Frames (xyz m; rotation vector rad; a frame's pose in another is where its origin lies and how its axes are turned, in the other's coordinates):
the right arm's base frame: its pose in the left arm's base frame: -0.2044 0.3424 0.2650 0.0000 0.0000 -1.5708
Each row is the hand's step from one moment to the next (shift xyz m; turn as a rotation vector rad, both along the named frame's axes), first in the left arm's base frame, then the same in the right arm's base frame.
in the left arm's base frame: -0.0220 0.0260 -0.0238 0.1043 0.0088 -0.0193
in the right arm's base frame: -0.0260 -0.0220 -0.0238 -0.0088 0.1043 -0.0193
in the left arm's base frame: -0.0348 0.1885 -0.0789 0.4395 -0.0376 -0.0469
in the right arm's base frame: -0.1885 -0.0348 -0.0789 0.0376 0.4395 -0.0469
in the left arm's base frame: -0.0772 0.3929 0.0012 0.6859 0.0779 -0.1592
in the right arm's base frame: -0.3929 -0.0772 0.0012 -0.0779 0.6859 -0.1592
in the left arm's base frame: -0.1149 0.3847 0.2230 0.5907 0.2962 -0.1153
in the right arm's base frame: -0.3847 -0.1149 0.2230 -0.2962 0.5907 -0.1153
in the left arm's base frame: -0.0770 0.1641 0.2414 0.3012 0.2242 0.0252
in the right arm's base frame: -0.1641 -0.0770 0.2414 -0.2242 0.3012 0.0252
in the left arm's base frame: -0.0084 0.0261 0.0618 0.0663 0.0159 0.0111
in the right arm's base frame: -0.0261 -0.0084 0.0618 -0.0159 0.0663 0.0111
